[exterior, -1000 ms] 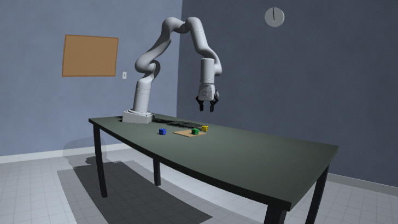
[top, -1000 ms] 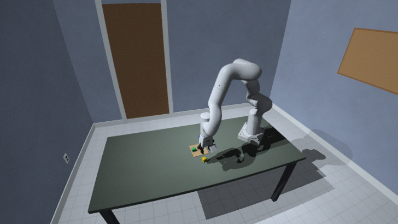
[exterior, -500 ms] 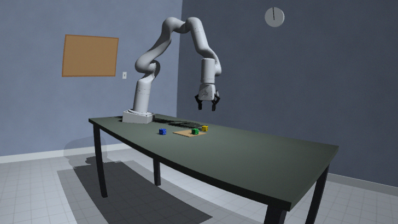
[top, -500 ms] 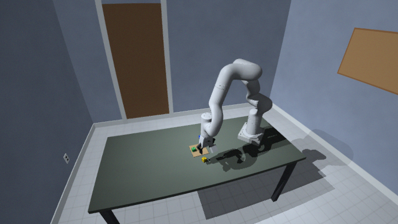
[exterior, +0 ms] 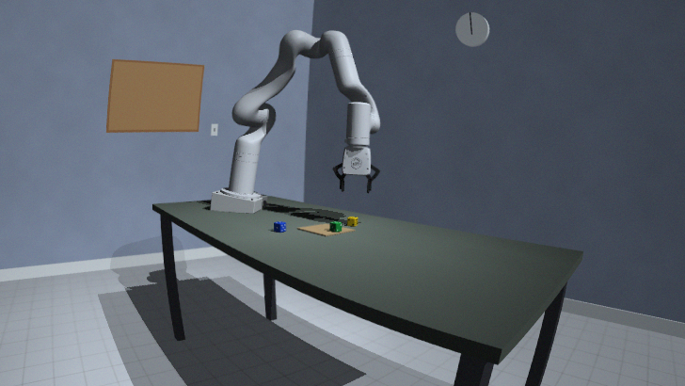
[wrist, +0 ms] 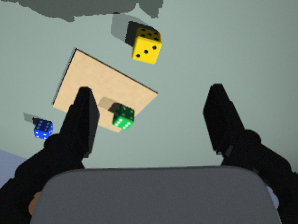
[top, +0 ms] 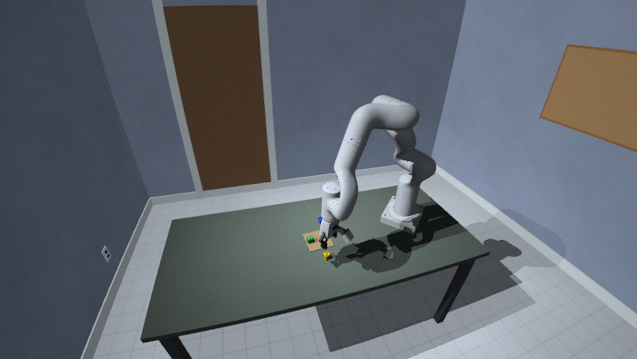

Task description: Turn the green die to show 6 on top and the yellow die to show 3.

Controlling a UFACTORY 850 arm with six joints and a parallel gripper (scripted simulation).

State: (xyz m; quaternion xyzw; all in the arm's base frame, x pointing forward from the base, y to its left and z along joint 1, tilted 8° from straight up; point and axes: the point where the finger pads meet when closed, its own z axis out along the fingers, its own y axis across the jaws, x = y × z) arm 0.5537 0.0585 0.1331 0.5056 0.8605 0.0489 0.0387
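Now: the yellow die 10 mm to the right of my hand and 120 mm below it. Round my hand: green die 30 mm ahead, 150 mm to the right, 110 mm below; tan mat 20 mm behind, 140 mm to the right, 130 mm below; blue die 110 mm behind, 280 mm to the right, 120 mm below.
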